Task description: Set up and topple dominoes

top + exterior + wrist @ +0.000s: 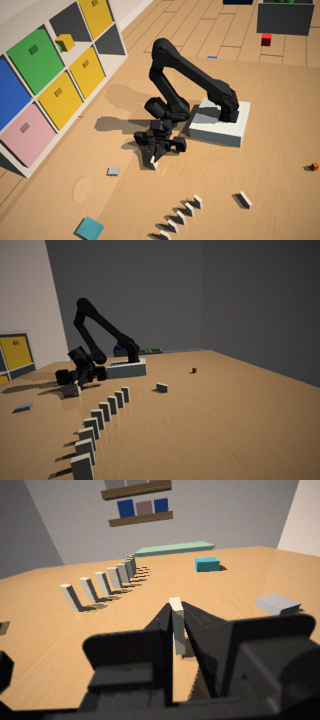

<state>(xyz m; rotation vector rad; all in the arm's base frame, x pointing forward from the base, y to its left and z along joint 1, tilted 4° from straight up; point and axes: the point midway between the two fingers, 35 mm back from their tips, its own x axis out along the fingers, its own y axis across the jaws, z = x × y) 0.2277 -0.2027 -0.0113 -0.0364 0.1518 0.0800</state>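
My gripper tip is now 50 mm short of the flat grey block, 140 mm to the left of it and 40 mm above it. Also, from my gripper tip: teal cube: 270 mm ahead, 100 mm to the right, 30 mm below; orange cube: 140 mm behind, 500 mm to the left, 40 mm below.
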